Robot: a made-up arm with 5 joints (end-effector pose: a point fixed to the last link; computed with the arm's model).
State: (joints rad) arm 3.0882 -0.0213 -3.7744 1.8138 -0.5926
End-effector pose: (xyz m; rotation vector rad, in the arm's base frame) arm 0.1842 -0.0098 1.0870 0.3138 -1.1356 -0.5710
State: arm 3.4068 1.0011 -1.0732 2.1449 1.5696
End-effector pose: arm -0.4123 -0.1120 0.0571 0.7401 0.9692 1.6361
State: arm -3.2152 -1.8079 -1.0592 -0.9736 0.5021
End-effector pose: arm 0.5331 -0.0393 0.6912 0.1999 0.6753 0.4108
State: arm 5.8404 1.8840 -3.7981 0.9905 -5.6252
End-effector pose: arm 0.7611 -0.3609 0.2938 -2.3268 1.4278 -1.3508
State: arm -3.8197 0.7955 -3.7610 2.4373 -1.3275
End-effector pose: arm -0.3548 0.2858 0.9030 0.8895 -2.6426 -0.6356
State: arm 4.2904 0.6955 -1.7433 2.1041 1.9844
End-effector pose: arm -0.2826 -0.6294 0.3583 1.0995 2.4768 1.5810
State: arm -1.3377 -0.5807 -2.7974 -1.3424 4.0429
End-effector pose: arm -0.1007 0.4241 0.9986 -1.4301 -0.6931 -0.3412
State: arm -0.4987 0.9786 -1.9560 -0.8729 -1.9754
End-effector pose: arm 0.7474 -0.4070 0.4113 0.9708 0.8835 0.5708
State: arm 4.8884 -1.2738 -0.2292 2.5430 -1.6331
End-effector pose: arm -0.0071 0.0400 0.4611 -2.0874 -0.2499 0.0684
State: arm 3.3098 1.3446 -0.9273 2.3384 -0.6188
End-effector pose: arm -0.2739 -0.0465 -0.0317 -0.1492 0.3594 -0.4449
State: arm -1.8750 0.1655 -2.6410 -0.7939 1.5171
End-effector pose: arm -0.0748 -0.2382 1.1523 0.0226 0.1793 2.7786
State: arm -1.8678 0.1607 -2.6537 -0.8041 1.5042
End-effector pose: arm -0.0700 -0.2287 1.1538 0.0252 0.2180 2.7704
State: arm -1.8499 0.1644 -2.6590 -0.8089 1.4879
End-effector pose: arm -0.0660 -0.2304 1.1530 0.0224 0.2275 2.7714
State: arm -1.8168 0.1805 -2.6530 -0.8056 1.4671
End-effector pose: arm -0.0624 -0.2487 1.1487 0.0137 0.1929 2.7860
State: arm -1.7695 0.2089 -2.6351 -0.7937 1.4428
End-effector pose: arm -0.0571 -0.2837 1.1399 0.0039 0.1116 2.8129
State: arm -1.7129 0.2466 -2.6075 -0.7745 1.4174
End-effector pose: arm -0.0474 -0.3312 1.1259 0.0001 -0.0089 2.8461
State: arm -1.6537 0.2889 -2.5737 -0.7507 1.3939
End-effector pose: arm -0.0319 -0.3845 1.1066 0.0072 -0.1539 2.8780
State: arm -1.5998 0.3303 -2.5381 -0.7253 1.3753
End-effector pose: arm -0.0126 -0.4359 1.0839 0.0254 -0.3045 2.9023
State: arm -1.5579 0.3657 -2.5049 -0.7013 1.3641
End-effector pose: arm 0.0062 -0.4792 1.0612 0.0487 -0.4418 2.9163
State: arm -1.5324 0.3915 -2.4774 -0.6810 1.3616
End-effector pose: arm 0.0196 -0.5110 1.0421 0.0686 -0.5516 2.9214
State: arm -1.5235 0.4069 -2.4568 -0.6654 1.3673
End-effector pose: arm 0.0252 -0.5315 1.0288 0.0793 -0.6291 2.9209
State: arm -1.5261 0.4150 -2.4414 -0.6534 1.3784
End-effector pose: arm 0.0244 -0.5444 1.0204 0.0813 -0.6830 2.9178
